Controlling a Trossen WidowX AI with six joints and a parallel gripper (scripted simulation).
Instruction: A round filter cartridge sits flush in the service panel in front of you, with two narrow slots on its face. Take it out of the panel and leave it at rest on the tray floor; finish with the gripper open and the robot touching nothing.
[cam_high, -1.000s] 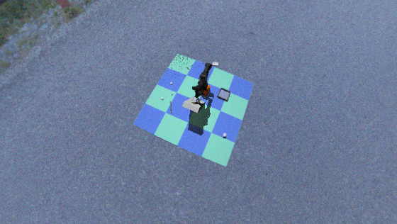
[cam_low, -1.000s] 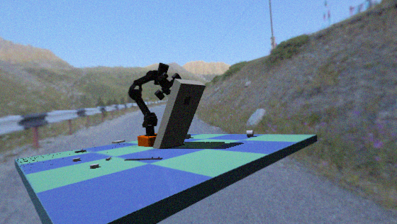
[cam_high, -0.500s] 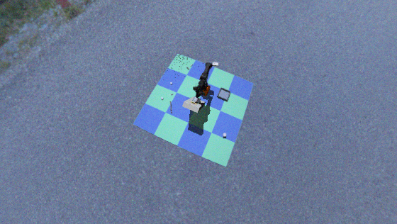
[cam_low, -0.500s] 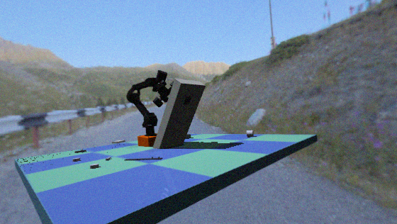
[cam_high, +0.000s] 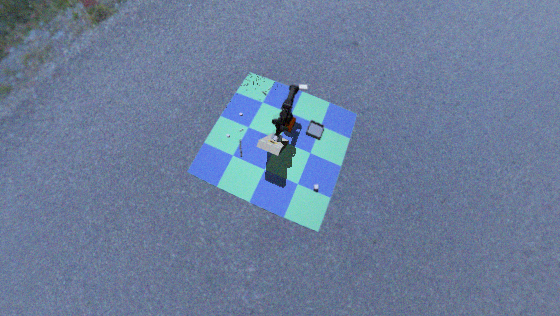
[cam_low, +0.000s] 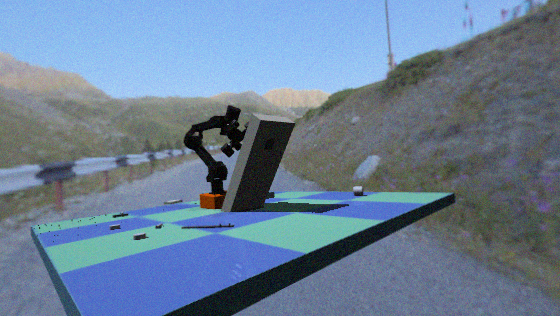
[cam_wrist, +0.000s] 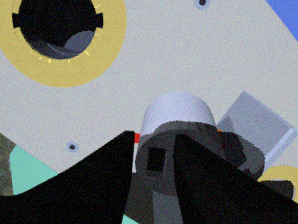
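Now: gripper tip 30 mm above the grey round filter cartridge and 10 mm short of it. Also, from my gripper tip: grey square tray: 350 mm behind, 260 mm to the left, 250 mm below.
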